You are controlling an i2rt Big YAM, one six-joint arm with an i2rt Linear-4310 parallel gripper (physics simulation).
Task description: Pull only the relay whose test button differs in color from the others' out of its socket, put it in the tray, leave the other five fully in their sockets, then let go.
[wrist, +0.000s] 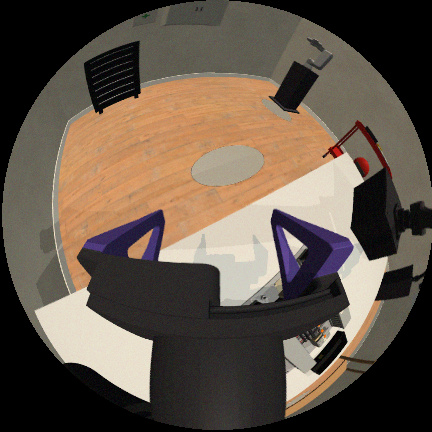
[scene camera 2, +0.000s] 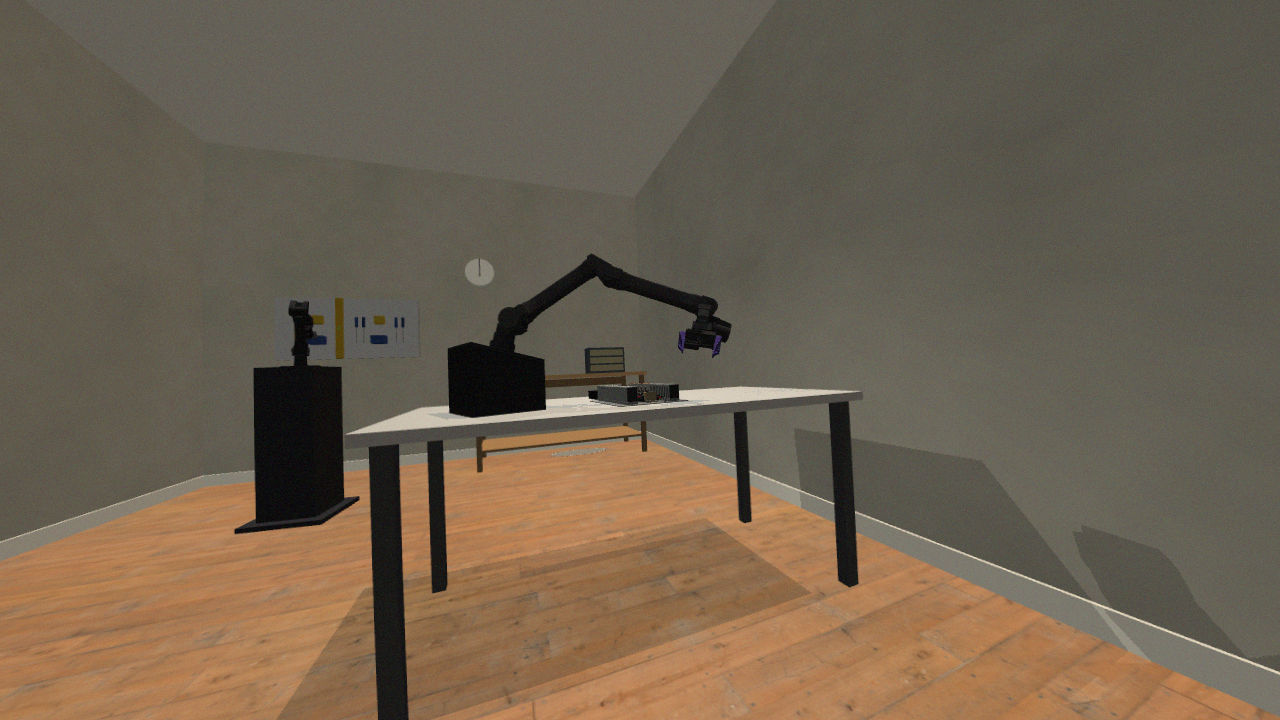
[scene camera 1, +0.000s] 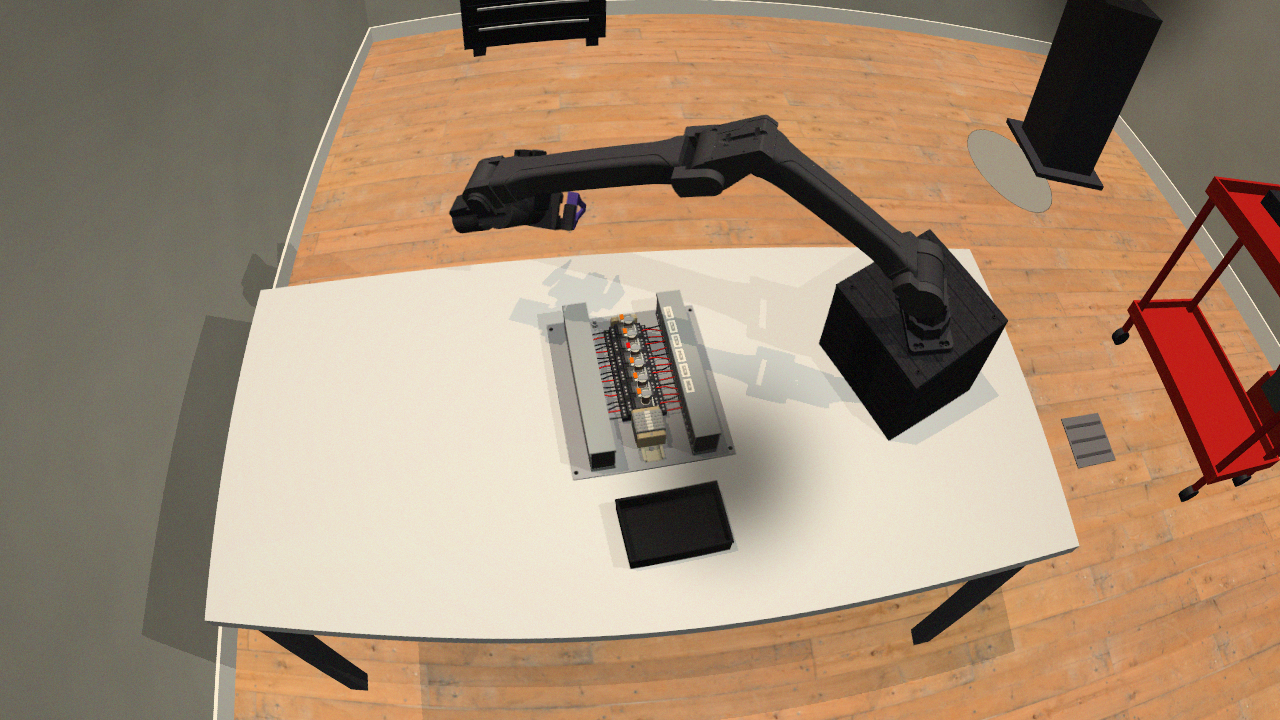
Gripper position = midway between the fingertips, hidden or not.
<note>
In view: my gripper (scene camera 1: 562, 204), a relay panel (wrist: 268, 289) and a black tray (scene camera 1: 664, 527).
My gripper also shows in the wrist view (wrist: 217, 214) and in scene camera 2 (scene camera 2: 697, 354).
</note>
